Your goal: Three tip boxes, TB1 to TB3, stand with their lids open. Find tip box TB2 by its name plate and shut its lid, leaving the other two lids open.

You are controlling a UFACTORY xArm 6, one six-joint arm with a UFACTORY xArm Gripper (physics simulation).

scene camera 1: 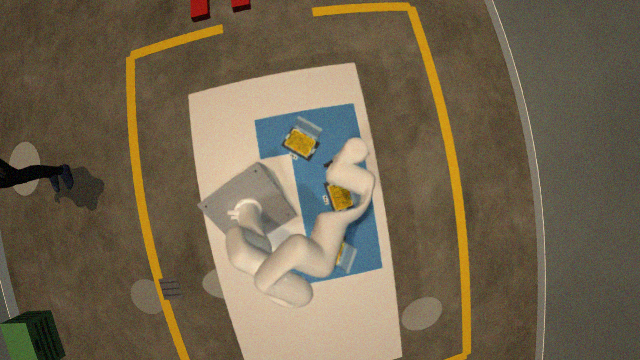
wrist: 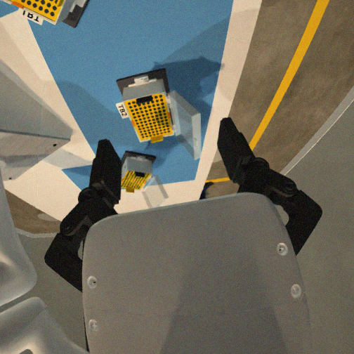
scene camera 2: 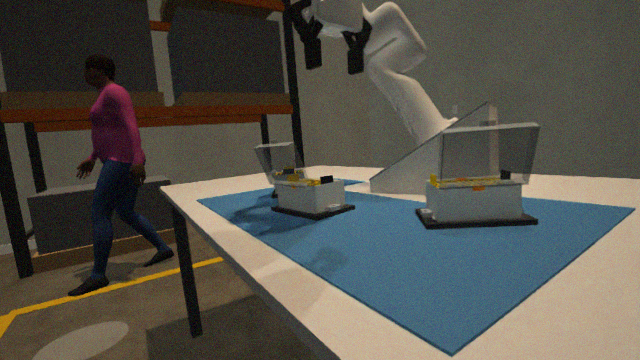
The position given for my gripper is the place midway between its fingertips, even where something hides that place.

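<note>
The wrist view gives me a look at my gripper (wrist: pixel 166 140), and scene camera 2 shows me that gripper too (scene camera 2: pixel 335 70).
</note>
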